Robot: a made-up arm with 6 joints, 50 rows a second.
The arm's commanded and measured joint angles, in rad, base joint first. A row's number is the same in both.
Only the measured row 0 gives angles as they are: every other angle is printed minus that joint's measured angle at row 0.
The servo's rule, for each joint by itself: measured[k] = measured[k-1] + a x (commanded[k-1-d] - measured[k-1]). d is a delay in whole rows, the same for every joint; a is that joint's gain. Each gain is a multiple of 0.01, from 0.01 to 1. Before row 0 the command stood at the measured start. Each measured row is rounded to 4 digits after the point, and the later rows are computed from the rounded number. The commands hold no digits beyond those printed.
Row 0, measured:
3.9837 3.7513 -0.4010 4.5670 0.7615 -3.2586
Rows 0 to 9, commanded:
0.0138 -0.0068 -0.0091 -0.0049 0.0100 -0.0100
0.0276 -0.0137 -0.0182 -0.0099 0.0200 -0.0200
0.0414 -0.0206 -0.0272 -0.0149 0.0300 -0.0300
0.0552 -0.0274 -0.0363 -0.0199 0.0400 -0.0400
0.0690 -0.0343 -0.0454 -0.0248 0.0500 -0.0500
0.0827 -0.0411 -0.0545 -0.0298 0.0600 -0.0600
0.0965 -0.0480 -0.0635 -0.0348 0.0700 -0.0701
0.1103 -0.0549 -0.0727 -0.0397 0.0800 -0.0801
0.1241 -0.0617 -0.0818 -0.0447 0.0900 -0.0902
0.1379 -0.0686 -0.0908 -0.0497 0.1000 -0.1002
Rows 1 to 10, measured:
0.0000 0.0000 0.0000 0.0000 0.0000 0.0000
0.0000 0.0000 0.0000 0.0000 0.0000 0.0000
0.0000 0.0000 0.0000 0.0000 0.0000 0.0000
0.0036 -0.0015 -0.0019 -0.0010 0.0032 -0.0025
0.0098 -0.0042 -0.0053 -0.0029 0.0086 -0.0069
0.0180 -0.0078 -0.0099 -0.0054 0.0154 -0.0127
0.0277 -0.0121 -0.0154 -0.0084 0.0233 -0.0195
0.0384 -0.0170 -0.0217 -0.0118 0.0318 -0.0271
0.0499 -0.0223 -0.0286 -0.0156 0.0408 -0.0353
0.0620 -0.0280 -0.0359 -0.0196 0.0501 -0.0440
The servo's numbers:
d 3
a 0.26 0.22 0.21 0.21 0.32 0.25

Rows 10 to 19, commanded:
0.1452 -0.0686 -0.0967 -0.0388 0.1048 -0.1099
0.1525 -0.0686 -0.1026 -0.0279 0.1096 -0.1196
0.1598 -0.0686 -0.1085 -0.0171 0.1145 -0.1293
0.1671 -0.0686 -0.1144 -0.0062 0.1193 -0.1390
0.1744 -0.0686 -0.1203 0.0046 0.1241 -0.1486
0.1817 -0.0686 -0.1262 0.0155 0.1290 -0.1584
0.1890 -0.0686 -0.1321 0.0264 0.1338 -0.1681
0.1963 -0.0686 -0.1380 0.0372 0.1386 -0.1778
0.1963 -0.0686 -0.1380 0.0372 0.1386 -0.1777
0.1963 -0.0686 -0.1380 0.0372 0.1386 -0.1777
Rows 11 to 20, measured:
0.0746 -0.0339 -0.0436 -0.0238 0.0597 -0.0530
0.0875 -0.0400 -0.0516 -0.0282 0.0694 -0.0623
0.1006 -0.0463 -0.0598 -0.0327 0.0792 -0.0718
0.1122 -0.0512 -0.0675 -0.0340 0.0874 -0.0813
0.1227 -0.0550 -0.0749 -0.0327 0.0945 -0.0909
0.1323 -0.0580 -0.0820 -0.0294 0.1009 -0.1005
0.1413 -0.0603 -0.0888 -0.0245 0.1068 -0.1101
0.1499 -0.0621 -0.0954 -0.0184 0.1123 -0.1197
0.1582 -0.0635 -0.1019 -0.0113 0.1176 -0.1294
0.1662 -0.0646 -0.1082 -0.0034 0.1228 -0.1391

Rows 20 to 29, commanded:
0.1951 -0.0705 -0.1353 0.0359 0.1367 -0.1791
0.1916 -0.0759 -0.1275 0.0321 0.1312 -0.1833
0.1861 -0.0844 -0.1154 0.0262 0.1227 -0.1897
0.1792 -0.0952 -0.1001 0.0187 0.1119 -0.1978
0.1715 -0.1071 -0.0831 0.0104 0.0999 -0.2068
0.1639 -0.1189 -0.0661 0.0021 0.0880 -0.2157
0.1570 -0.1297 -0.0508 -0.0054 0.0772 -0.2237
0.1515 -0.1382 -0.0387 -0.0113 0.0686 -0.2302
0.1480 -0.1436 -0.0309 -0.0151 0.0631 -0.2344
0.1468 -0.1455 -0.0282 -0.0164 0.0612 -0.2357
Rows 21 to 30, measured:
0.1740 -0.0655 -0.1145 0.0051 0.1279 -0.1488
0.1798 -0.0662 -0.1194 0.0118 0.1313 -0.1560
0.1841 -0.0667 -0.1233 0.0171 0.1336 -0.1614
0.1870 -0.0675 -0.1258 0.0210 0.1346 -0.1658
0.1882 -0.0693 -0.1262 0.0233 0.1335 -0.1702
0.1877 -0.0726 -0.1239 0.0239 0.1300 -0.1751
0.1855 -0.0776 -0.1189 0.0228 0.1242 -0.1808
0.1819 -0.0841 -0.1114 0.0202 0.1164 -0.1873
0.1772 -0.0918 -0.1019 0.0164 0.1073 -0.1944
0.1719 -0.1001 -0.0912 0.0118 0.0977 -0.2017

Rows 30 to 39, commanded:
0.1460 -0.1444 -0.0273 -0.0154 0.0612 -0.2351
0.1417 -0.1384 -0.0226 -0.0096 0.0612 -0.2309
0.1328 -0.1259 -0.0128 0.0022 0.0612 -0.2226
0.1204 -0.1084 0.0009 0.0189 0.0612 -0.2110
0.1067 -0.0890 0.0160 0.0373 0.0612 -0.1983
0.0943 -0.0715 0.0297 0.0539 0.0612 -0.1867
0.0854 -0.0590 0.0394 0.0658 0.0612 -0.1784
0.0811 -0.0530 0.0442 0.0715 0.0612 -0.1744
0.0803 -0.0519 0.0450 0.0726 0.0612 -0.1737
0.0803 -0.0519 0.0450 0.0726 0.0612 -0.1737
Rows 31 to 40, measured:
0.1666 -0.1085 -0.0802 0.0069 0.0884 -0.2088
0.1618 -0.1162 -0.0698 0.0023 0.0803 -0.2152
0.1579 -0.1226 -0.0611 -0.0016 0.0742 -0.2203
0.1548 -0.1274 -0.0540 -0.0045 0.0700 -0.2240
0.1514 -0.1298 -0.0474 -0.0056 0.0672 -0.2257
0.1466 -0.1289 -0.0401 -0.0040 0.0653 -0.2249
0.1398 -0.1244 -0.0315 0.0008 0.0640 -0.2214
0.1312 -0.1166 -0.0215 0.0085 0.0631 -0.2156
0.1216 -0.1067 -0.0107 0.0180 0.0625 -0.2084
0.1122 -0.0962 -0.0002 0.0280 0.0621 -0.2009

